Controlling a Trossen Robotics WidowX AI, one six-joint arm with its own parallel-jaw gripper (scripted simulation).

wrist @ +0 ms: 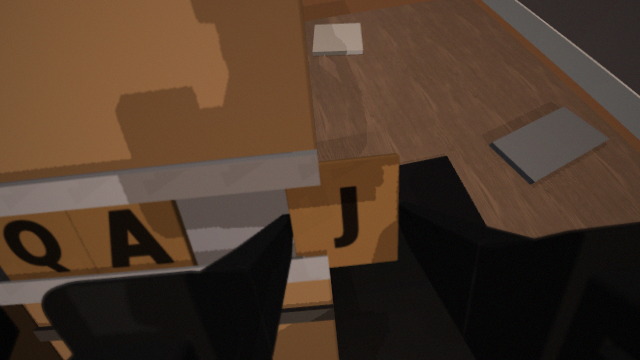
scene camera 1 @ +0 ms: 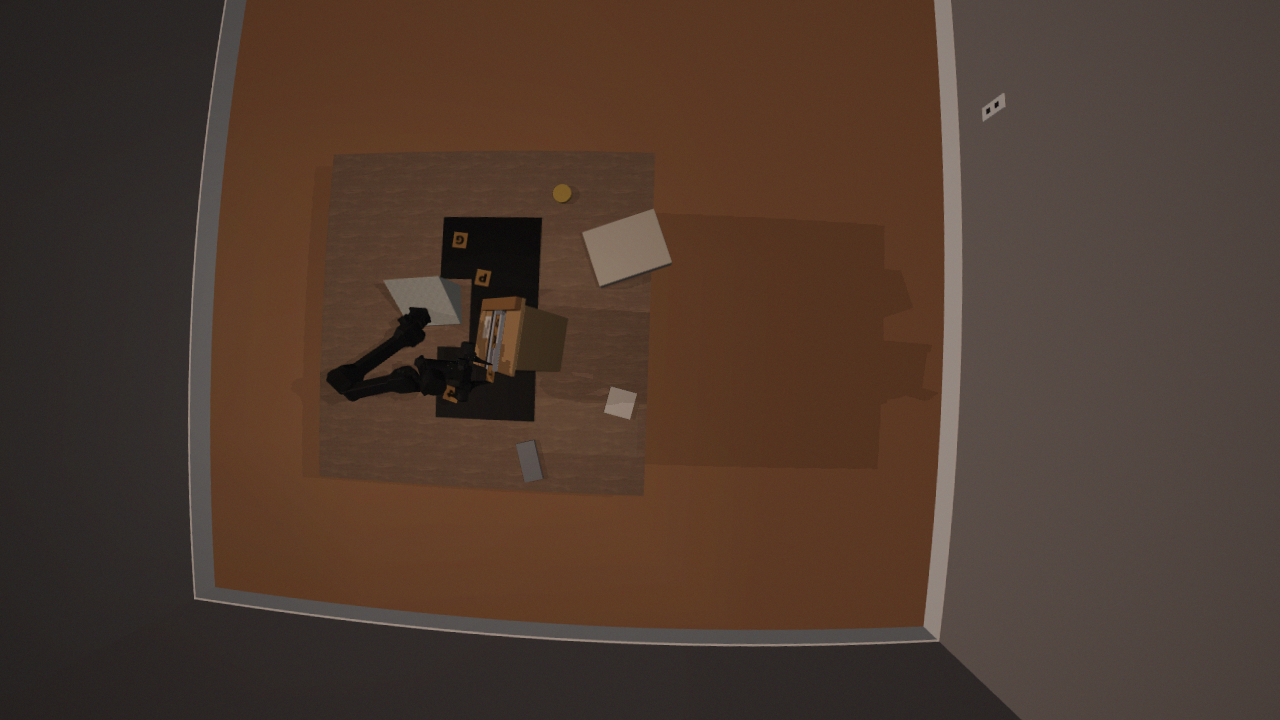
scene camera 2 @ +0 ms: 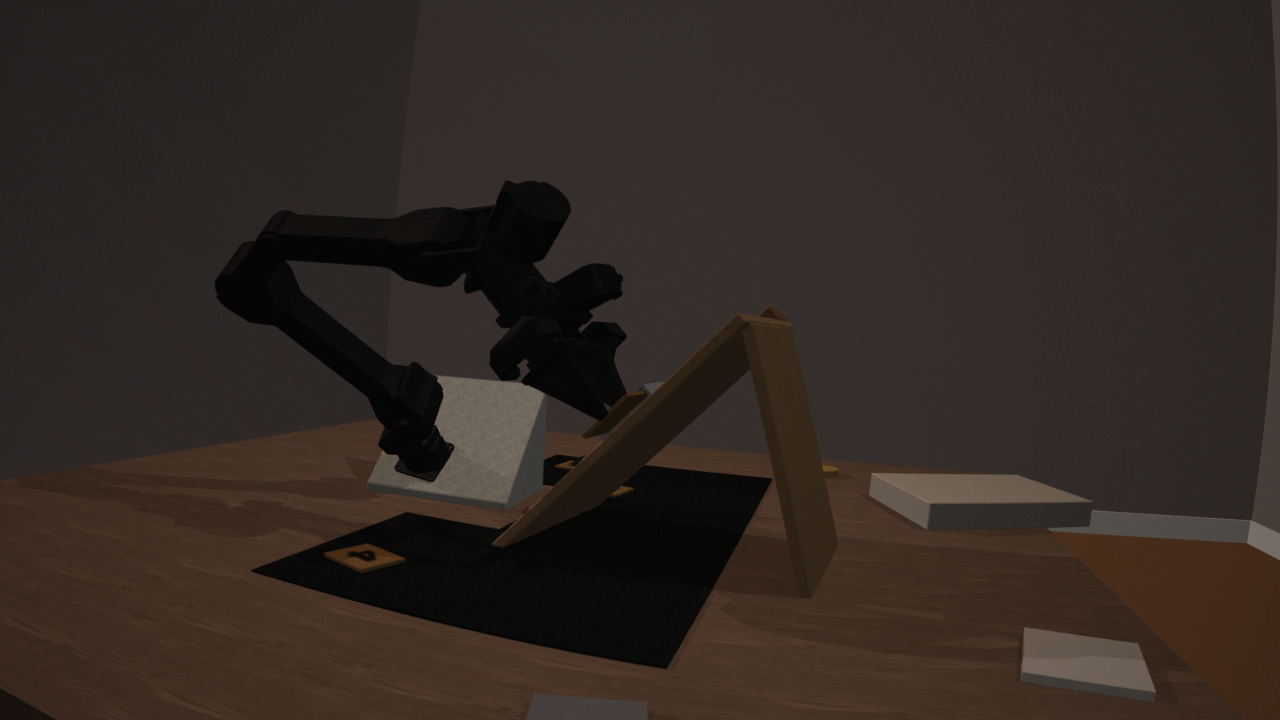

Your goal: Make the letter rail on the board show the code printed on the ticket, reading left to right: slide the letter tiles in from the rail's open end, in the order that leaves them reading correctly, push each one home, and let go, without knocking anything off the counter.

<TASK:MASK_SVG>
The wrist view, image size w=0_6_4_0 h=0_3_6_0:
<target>my gripper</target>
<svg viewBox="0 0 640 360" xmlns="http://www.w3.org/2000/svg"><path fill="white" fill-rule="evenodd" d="M0 306L0 360L9 360L20 330ZM290 215L281 215L228 255L221 257L200 271L81 280L51 288L43 296L42 310L54 330L73 353L67 360L273 360L277 330L292 258L293 231ZM399 202L398 223L411 249L410 251L417 259L456 327L458 327L475 360L640 360L640 222L590 227L539 238L530 238L483 224L465 221L412 203Z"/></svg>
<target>j tile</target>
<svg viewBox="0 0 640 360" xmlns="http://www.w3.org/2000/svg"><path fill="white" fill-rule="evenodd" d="M400 155L391 153L318 161L321 185L285 189L296 257L328 255L329 268L398 261Z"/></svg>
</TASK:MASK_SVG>
